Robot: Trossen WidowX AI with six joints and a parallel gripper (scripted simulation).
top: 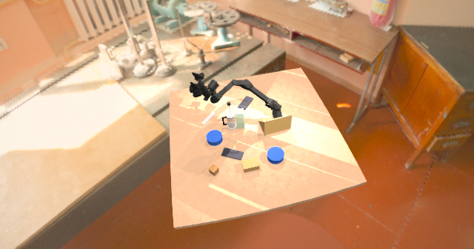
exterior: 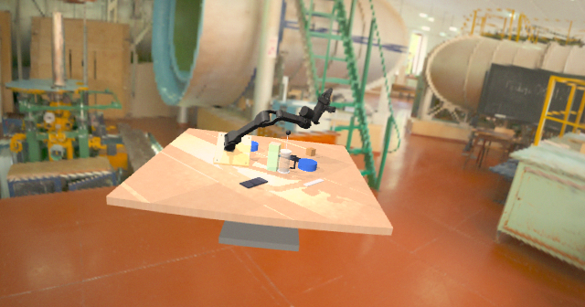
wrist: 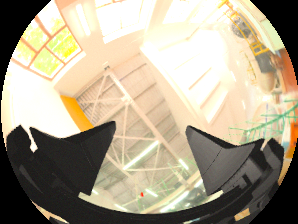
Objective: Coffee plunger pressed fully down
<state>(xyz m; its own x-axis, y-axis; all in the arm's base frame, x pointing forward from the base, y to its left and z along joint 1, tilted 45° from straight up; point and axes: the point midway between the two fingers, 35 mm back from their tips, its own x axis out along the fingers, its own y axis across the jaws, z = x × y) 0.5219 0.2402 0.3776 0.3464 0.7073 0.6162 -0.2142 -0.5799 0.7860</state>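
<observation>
Right now the coffee press is 20 cm behind my gripper tip, 1 cm to the left of it and 41 cm below it. From my gripper tip the other things lie so: pale green block: 28 cm behind, 2 cm to the left, 45 cm below; then white strip: 4 cm behind, 12 cm to the right, 53 cm below; then small brown cube: 2 cm behind, 39 cm to the left, 50 cm below.
</observation>
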